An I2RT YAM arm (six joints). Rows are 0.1 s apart.
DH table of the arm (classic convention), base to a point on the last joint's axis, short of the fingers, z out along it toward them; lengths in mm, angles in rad. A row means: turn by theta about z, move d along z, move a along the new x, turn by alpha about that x. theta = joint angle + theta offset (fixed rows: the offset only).
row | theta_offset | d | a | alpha
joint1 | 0 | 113.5 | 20 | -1.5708
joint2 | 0 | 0 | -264 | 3.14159
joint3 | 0.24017 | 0 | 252.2 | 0
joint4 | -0.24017 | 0 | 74 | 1.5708
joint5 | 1.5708 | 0 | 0 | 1.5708
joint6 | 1.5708 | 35.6 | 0 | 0
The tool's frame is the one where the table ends.
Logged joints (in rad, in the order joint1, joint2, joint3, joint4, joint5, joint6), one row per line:
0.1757, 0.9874, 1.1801, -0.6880, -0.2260, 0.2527
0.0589, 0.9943, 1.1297, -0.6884, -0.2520, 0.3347
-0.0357, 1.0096, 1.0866, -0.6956, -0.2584, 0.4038
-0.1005, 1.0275, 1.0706, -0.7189, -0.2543, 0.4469
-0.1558, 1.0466, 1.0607, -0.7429, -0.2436, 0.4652
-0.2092, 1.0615, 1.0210, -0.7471, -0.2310, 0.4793
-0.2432, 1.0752, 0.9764, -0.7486, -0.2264, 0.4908
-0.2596, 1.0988, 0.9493, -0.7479, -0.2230, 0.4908
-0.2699, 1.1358, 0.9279, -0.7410, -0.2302, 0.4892
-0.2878, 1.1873, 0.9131, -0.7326, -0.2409, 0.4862
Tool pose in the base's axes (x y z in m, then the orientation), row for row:
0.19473, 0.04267, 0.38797, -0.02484, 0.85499, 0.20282, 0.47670
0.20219, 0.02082, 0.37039, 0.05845, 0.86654, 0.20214, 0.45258
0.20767, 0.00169, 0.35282, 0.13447, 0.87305, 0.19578, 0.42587
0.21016, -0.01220, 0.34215, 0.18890, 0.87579, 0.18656, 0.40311
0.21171, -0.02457, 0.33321, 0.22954, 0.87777, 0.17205, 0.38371
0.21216, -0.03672, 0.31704, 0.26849, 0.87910, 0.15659, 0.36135
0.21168, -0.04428, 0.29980, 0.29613, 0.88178, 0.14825, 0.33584
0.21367, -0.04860, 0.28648, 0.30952, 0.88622, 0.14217, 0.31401
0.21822, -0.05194, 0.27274, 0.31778, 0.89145, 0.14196, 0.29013
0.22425, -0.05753, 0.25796, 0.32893, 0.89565, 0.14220, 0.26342
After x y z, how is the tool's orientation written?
As a quaternion, x y z w.
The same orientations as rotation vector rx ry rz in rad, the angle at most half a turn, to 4 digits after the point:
-0.0607, 2.0890, 0.4955
0.1444, 2.1401, 0.4992
0.3361, 2.1824, 0.4894
0.4772, 2.2123, 0.4713
0.5851, 2.2375, 0.4386
0.6917, 2.2648, 0.4034
0.7723, 2.2998, 0.3866
0.8159, 2.3362, 0.3748
0.8477, 2.3780, 0.3787
0.8894, 2.4218, 0.3845

